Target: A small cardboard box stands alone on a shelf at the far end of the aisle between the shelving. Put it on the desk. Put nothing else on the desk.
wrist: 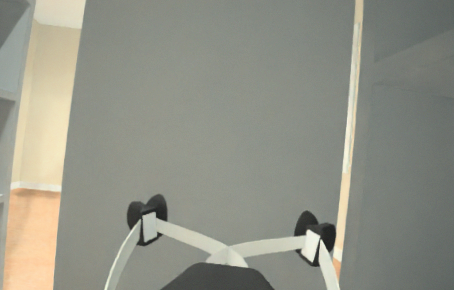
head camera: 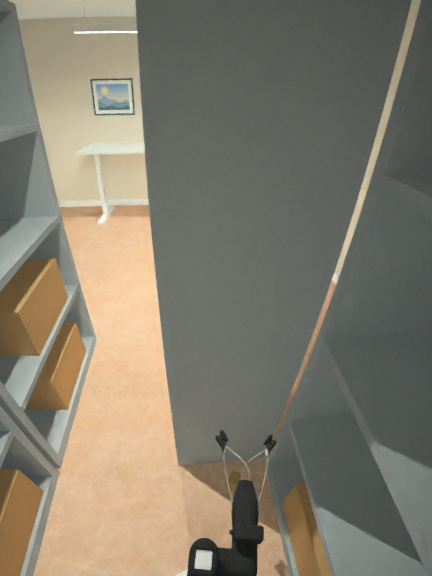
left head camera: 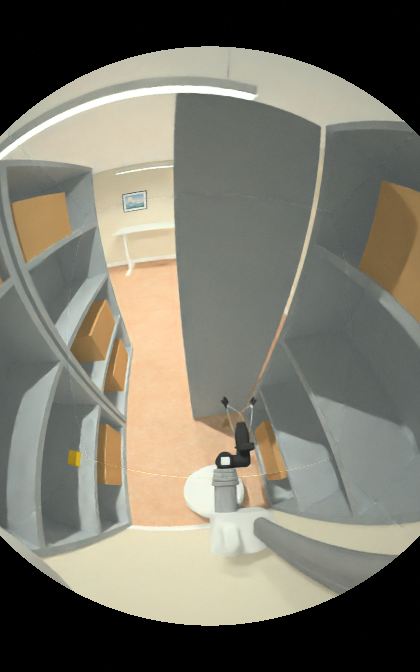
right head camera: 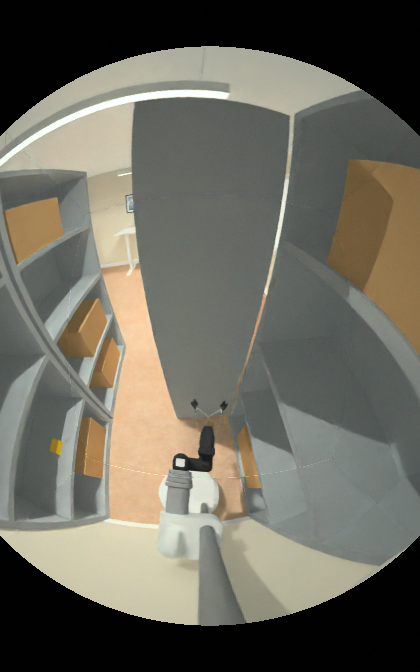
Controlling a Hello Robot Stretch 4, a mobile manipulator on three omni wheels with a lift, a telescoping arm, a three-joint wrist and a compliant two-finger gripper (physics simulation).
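Frame: origin at the robot's base, x back, y down, z right, level; metres.
Seen in the pictures: gripper, fingertip midpoint: point(wrist: 230, 220) point(head camera: 246, 433).
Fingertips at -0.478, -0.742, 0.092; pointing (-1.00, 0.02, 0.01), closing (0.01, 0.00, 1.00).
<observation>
Offsets run from my fingertips to a thing's middle, as dx, dy, dz. "spot": to the spot under its first point. Level surfaces: height alone.
My gripper point(head camera: 246, 442) point(left head camera: 239, 401) point(right head camera: 209, 405) point(wrist: 230, 220) is open and empty, its fingertips apart in front of a plain grey shelf end panel point(head camera: 240, 225) point(wrist: 215, 110). A small yellow box point(left head camera: 74, 458) point(right head camera: 56, 446) stands alone on a shelf in the left unit, low in both side head views, well to the left of my gripper. I cannot tell for sure that it is the task's cardboard box. The white desk @(dy -0.181) point(head camera: 112, 148) point(left head camera: 145, 229) point(right head camera: 125, 232) stands against the far wall beyond the passage, partly hidden by the end panel.
Grey shelving with larger brown boxes @(-0.557, +0.101, -1.115) point(head camera: 35, 307) point(left head camera: 95, 332) point(right head camera: 85, 330) lines the left side. More shelving with brown boxes @(+0.187, +0.558, +0.430) point(head camera: 305, 530) point(left head camera: 270, 450) is close on the right. An orange floor passage point(head camera: 120, 325) runs between the left shelving and the end panel. A small brown patch @(spot: -0.094, +0.680, +0.030) point(head camera: 235, 478) shows behind the fingers.
</observation>
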